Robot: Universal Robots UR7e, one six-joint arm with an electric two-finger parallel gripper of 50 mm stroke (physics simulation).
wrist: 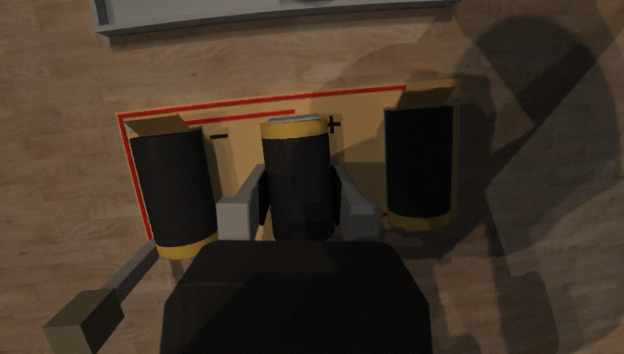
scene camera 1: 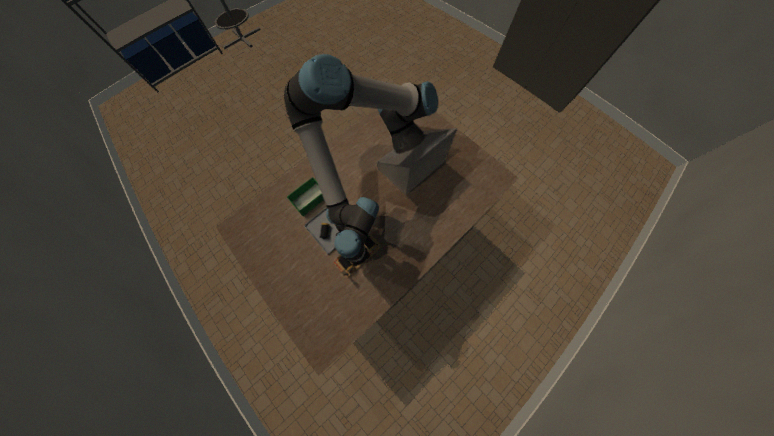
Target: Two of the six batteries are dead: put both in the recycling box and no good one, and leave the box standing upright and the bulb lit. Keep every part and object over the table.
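Frame: origin at the arm's base, x left, y back, z up, level; centimetres.
Seen in the pictures: gripper, fingertip midpoint: (wrist: 300, 183); arm's base, origin of the base link: (scene camera 1: 410, 144).
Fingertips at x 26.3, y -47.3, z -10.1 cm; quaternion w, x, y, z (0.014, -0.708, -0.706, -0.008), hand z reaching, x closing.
Observation:
Offsets run from my fingertips to a thing's top centre. "spot": to the spot under its first point.
In the wrist view my gripper (wrist: 300, 183) is shut on the middle battery @(dx -0.6, dy -0.1, dz +2.9 cm) (wrist: 297, 160), black with a yellow band at its far end, over the yellow board @(spot: dx -4.3, dy +3.3, dz -0.7 cm) (wrist: 357, 107) with red lines. A left battery @(dx +0.2, dy -6.5, dz +2.9 cm) (wrist: 172, 187) and a right battery @(dx -1.3, dy +6.4, dz +2.9 cm) (wrist: 419, 160) lie on the board with their yellow bands toward the near side. In the scene view another dark battery @(dx -17.7, dy -6.4, dz +2.0 cm) (scene camera 1: 324, 231) lies on the grey tray @(spot: dx -9.9, dy -8.6, dz -1.5 cm) (scene camera 1: 330, 248). The green box @(dx -36.2, dy -4.2, dz +4.3 cm) (scene camera 1: 299, 205) stands upright behind the tray. The arm hides much of the board in the scene view. I cannot tell which object is the bulb or whether it is lit.
The grey tray's edge @(spot: dx -9.1, dy -2.8, dz -1.2 cm) (wrist: 250, 17) crosses the top of the wrist view. A lever with a block-shaped end @(spot: dx +3.2, dy -8.1, dz +7.2 cm) (wrist: 82, 320) reaches out beside the left battery. The arm's grey pedestal (scene camera 1: 419, 162) stands at the table's far right side.

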